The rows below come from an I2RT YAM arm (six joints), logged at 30 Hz.
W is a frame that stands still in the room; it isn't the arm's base.
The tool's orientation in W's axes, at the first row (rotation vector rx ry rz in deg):
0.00, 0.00, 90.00
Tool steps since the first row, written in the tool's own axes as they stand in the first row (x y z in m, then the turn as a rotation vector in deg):
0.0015, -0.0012, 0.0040, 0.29, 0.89, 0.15
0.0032, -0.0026, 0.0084, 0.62, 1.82, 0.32
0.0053, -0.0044, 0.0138, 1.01, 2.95, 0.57
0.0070, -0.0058, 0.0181, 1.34, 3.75, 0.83
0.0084, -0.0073, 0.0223, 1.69, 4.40, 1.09
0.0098, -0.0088, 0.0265, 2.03, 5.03, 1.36
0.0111, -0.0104, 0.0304, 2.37, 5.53, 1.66
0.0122, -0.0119, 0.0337, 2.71, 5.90, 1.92
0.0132, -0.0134, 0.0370, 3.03, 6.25, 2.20
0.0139, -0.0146, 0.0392, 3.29, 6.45, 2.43
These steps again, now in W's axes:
0.0012, 0.0015, 0.0040, -0.89, 0.29, 0.15
0.0026, 0.0032, 0.0084, -1.82, 0.62, 0.32
0.0044, 0.0053, 0.0138, -2.95, 1.01, 0.57
0.0058, 0.0070, 0.0181, -3.75, 1.34, 0.83
0.0073, 0.0084, 0.0223, -4.40, 1.69, 1.09
0.0088, 0.0098, 0.0265, -5.03, 2.03, 1.36
0.0104, 0.0111, 0.0304, -5.53, 2.37, 1.66
0.0119, 0.0122, 0.0337, -5.90, 2.71, 1.92
0.0134, 0.0132, 0.0370, -6.25, 3.03, 2.20
0.0146, 0.0139, 0.0392, -6.45, 3.29, 2.43

